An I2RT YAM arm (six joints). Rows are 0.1 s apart.
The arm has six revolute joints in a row. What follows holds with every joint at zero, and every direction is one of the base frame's. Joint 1 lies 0.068 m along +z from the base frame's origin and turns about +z. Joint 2 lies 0.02 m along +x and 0.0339 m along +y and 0.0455 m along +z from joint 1 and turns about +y. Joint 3 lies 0.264 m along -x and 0.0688 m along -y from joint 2 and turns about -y. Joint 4 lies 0.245 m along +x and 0.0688 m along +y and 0.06 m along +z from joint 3 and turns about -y. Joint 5 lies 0.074 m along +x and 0.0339 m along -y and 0.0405 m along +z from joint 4 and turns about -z. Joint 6 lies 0.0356 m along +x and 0.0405 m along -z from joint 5 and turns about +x. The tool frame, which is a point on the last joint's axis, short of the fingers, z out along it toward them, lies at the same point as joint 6; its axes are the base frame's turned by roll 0, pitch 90 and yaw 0 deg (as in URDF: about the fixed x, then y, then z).
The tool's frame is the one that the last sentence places.
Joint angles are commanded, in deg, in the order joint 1, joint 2, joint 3, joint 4, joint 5, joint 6. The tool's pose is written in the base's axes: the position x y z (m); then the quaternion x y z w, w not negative. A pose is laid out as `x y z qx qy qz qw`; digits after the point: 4 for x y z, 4 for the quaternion.
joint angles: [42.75 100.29 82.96 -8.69 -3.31 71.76]
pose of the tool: 0.3051 0.2848 0.3095 0.1975 0.8246 0.4586 0.2658
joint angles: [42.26 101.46 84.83 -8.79 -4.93 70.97]
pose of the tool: 0.3112 0.2869 0.3126 0.1871 0.8239 0.4657 0.2633
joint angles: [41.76 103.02 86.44 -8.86 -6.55 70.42]
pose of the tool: 0.3182 0.2895 0.3113 0.1794 0.8254 0.4694 0.2574
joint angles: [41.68 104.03 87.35 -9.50 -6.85 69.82]
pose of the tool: 0.3213 0.2918 0.3085 0.1754 0.8296 0.4647 0.2550
